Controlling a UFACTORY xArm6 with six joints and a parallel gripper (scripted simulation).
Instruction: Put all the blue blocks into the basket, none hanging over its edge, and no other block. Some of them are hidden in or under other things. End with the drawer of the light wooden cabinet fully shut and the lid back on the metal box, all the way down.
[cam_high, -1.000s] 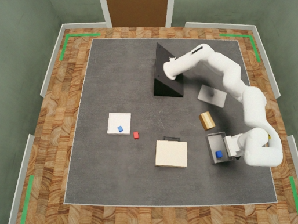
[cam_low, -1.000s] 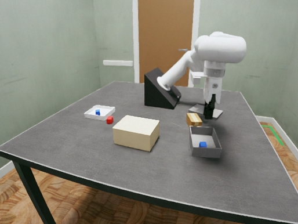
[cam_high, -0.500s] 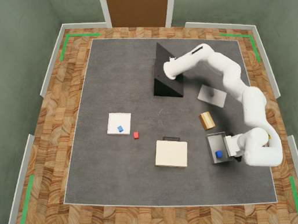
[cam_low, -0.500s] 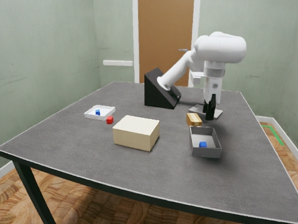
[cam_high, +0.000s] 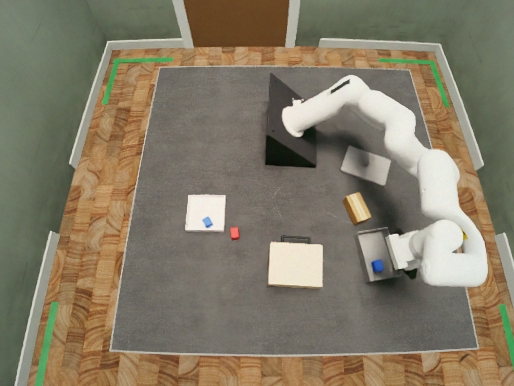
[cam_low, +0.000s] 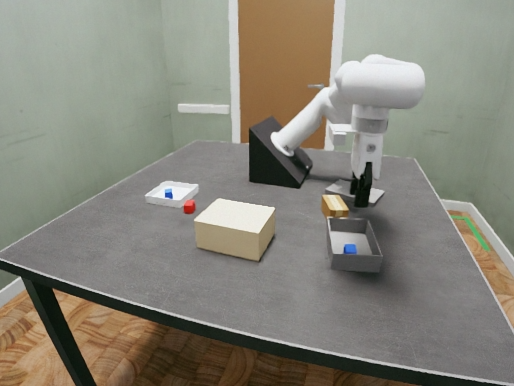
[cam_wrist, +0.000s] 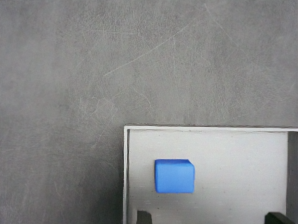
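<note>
Now: hand 160 mm above the grey metal box and 40 mm past it. From my hand the other things lie so: flat lid: 420 mm behind, 170 mm below, 20 mm to the left; then light wooden cabinet: 310 mm to the right, 140 mm below, 10 mm behind; then brown cardboard box: 220 mm behind, 150 mm below, 50 mm to the right.
</note>
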